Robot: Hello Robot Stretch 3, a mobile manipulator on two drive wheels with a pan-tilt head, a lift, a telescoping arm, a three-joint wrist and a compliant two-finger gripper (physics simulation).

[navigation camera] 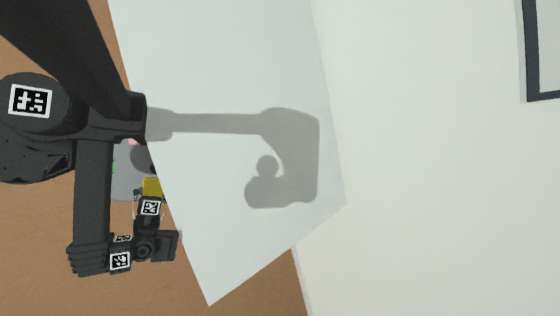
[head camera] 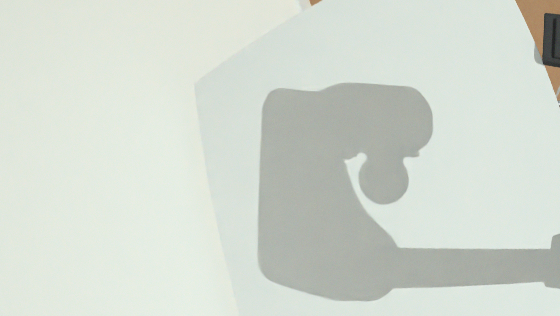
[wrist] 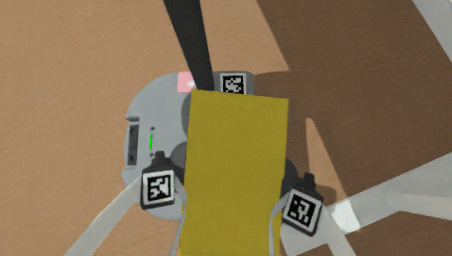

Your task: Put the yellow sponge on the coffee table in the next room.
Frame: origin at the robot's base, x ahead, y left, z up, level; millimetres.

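Seen in the pictures: gripper, between the fingertips: (navigation camera: 152, 190) (wrist: 231, 166).
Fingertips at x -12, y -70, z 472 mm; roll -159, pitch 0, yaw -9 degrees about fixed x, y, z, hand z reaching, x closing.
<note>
A point is followed by its place in that frame.
The yellow sponge (navigation camera: 152, 186) {x -13, y -47, z 520 mm} (wrist: 237, 150) {x -9, y -61, z 517 mm} is held between the two fingers of my gripper (navigation camera: 151, 195) {x -12, y -70, z 472 mm} (wrist: 231, 166) {x -12, y -70, z 472 mm}, which is shut on it. The sponge hangs over my grey base, beside the long edge of a white table top (head camera: 475, 150) {x 170, y -9, z 720 mm} (navigation camera: 215, 60) {x 123, y 361, z 720 mm}. I cannot tell whether this is the coffee table, nor the sponge's height relative to the top. My robot's shadow falls on the table top. The sponge and gripper do not show in the head view.
A pale wall (head camera: 100, 150) {x 844, y 20, z 986 mm} (navigation camera: 425, 200) {x 876, y -69, z 1074 mm} stands at the table's far side, with a dark-framed picture (navigation camera: 533, 60) {x 706, y 341, z 1342 mm} on it. Brown floor (navigation camera: 40, 240) {x -491, y -373, z 0 mm} (wrist: 60, 75) {x -570, y 251, z 0 mm} lies under the arm. White bars (wrist: 420, 182) {x 476, y -109, z 84 mm} cross the right of the wrist view. The black mast (navigation camera: 65, 40) {x -53, y 117, z 1106 mm} stands near the table edge.
</note>
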